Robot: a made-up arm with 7 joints. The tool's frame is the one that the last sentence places.
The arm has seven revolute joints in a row. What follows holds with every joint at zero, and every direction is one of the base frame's. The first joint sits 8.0 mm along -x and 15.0 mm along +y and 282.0 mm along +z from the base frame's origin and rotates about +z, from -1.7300 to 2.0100 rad. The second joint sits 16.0 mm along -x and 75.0 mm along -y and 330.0 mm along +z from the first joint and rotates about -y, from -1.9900 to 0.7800 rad. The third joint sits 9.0 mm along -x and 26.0 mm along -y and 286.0 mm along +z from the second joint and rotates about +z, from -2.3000 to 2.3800 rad. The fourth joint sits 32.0 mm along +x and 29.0 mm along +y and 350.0 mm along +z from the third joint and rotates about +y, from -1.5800 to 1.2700 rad. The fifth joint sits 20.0 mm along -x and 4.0 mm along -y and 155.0 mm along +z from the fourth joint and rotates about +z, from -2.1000 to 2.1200 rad. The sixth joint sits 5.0 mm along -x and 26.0 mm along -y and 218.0 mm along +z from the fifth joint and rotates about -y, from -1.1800 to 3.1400 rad. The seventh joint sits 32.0 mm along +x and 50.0 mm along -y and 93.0 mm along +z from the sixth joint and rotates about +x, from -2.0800 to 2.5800 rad. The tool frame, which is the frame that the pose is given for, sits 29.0 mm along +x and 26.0 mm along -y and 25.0 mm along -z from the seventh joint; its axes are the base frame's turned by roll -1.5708, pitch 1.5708 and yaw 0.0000 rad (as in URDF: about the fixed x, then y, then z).
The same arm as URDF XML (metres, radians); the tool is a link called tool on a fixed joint. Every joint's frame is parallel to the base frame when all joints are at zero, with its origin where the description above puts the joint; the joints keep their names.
<robot name="arm">
  <joint name="tool_joint" type="fixed">
    <parent link="link7"/>
    <child link="tool"/>
    <origin xyz="0.029 -0.026 -0.025" rpy="-1.5708 1.5708 0"/>
  </joint>
  <joint name="joint 7" type="revolute">
    <parent link="link6"/>
    <child link="link7"/>
    <origin xyz="0.032 -0.05 0.093"/>
    <axis xyz="1 0 0"/>
    <limit lower="-2.08" upper="2.58"/>
  </joint>
  <joint name="joint 6" type="revolute">
    <parent link="link5"/>
    <child link="link6"/>
    <origin xyz="-0.005 -0.026 0.218"/>
    <axis xyz="0 -1 0"/>
    <limit lower="-1.18" upper="3.14"/>
  </joint>
  <joint name="joint 5" type="revolute">
    <parent link="link4"/>
    <child link="link5"/>
    <origin xyz="-0.02 -0.004 0.155"/>
    <axis xyz="0 0 1"/>
    <limit lower="-2.1" upper="2.12"/>
  </joint>
  <joint name="joint 4" type="revolute">
    <parent link="link3"/>
    <child link="link4"/>
    <origin xyz="0.032 0.029 0.35"/>
    <axis xyz="0 1 0"/>
    <limit lower="-1.58" upper="1.27"/>
  </joint>
  <joint name="joint 3" type="revolute">
    <parent link="link2"/>
    <child link="link3"/>
    <origin xyz="-0.009 -0.026 0.286"/>
    <axis xyz="0 0 1"/>
    <limit lower="-2.3" upper="2.38"/>
  </joint>
  <joint name="joint 2" type="revolute">
    <parent link="link1"/>
    <child link="link2"/>
    <origin xyz="-0.016 -0.075 0.33"/>
    <axis xyz="0 -1 0"/>
    <limit lower="-1.99" upper="0.78"/>
  </joint>
  <joint name="joint 1" type="revolute">
    <parent link="base"/>
    <child link="link1"/>
    <origin xyz="-0.008 0.015 0.282"/>
    <axis xyz="0 0 1"/>
    <limit lower="-1.73" upper="2.01"/>
  </joint>
  <link name="base"/>
  <link name="link1"/>
  <link name="link2"/>
  <link name="link3"/>
  <link name="link4"/>
  <link name="link5"/>
  <link name="link6"/>
  <link name="link7"/>
  <link name="tool"/>
</robot>

